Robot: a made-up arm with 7 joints. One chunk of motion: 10 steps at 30 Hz.
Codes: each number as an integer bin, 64 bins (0 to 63) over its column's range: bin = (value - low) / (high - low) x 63, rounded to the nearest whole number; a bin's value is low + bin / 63 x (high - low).
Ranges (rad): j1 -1.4..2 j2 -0.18..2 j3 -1.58..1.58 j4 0..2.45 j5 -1.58..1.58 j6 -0.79..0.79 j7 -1.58..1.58
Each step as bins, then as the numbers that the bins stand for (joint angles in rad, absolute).
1 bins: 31 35 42 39 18 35 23
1 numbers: 0.2730 1.0311 0.5267 1.5167 -0.6771 0.0878 -0.4263
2 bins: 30 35 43 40 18 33 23
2 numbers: 0.2190 1.0311 0.5768 1.5556 -0.6771 0.0376 -0.4263
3 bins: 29 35 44 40 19 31 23
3 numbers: 0.1651 1.0311 0.6270 1.5556 -0.6270 -0.0125 -0.4263
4 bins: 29 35 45 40 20 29 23
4 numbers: 0.1651 1.0311 0.6771 1.5556 -0.5768 -0.0627 -0.4263
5 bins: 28 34 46 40 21 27 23
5 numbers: 0.1111 0.9965 0.7273 1.5556 -0.5267 -0.1129 -0.4263
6 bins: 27 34 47 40 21 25 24
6 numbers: 0.0571 0.9965 0.7775 1.5556 -0.5267 -0.1630 -0.3762
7 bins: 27 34 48 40 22 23 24
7 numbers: 0.0571 0.9965 0.8276 1.5556 -0.4765 -0.2132 -0.3762
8 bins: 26 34 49 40 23 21 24
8 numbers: 0.0032 0.9965 0.8778 1.5556 -0.4263 -0.2633 -0.3762
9 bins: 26 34 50 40 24 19 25
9 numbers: 0.0032 0.9965 0.9279 1.5556 -0.3762 -0.3135 -0.3260
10 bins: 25 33 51 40 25 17 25
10 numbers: -0.0508 0.9619 0.9781 1.5556 -0.3260 -0.3637 -0.3260
